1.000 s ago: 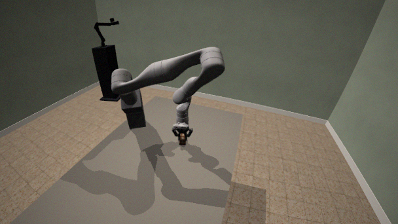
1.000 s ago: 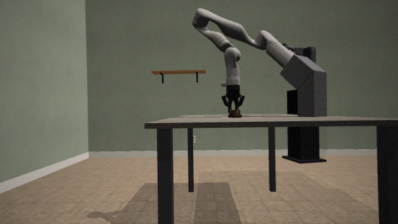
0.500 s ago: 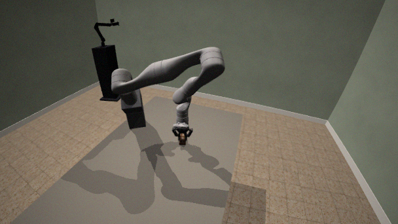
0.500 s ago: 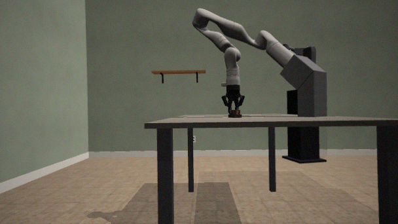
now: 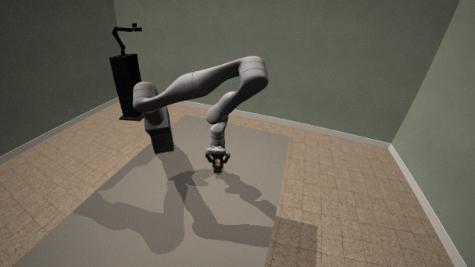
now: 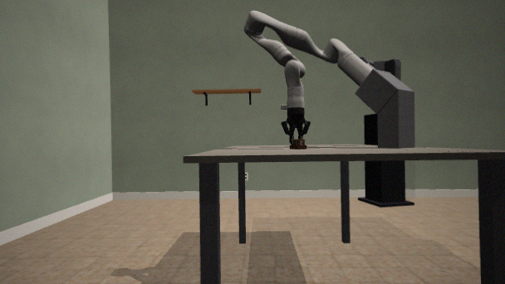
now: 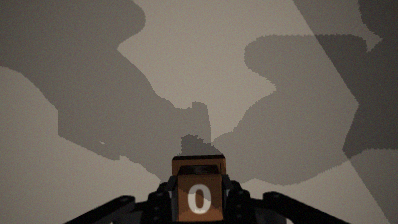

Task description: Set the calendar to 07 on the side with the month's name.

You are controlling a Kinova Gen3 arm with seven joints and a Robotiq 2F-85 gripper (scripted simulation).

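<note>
The calendar tray is 20 mm to the left of my hand and 30 mm below it.
</note>
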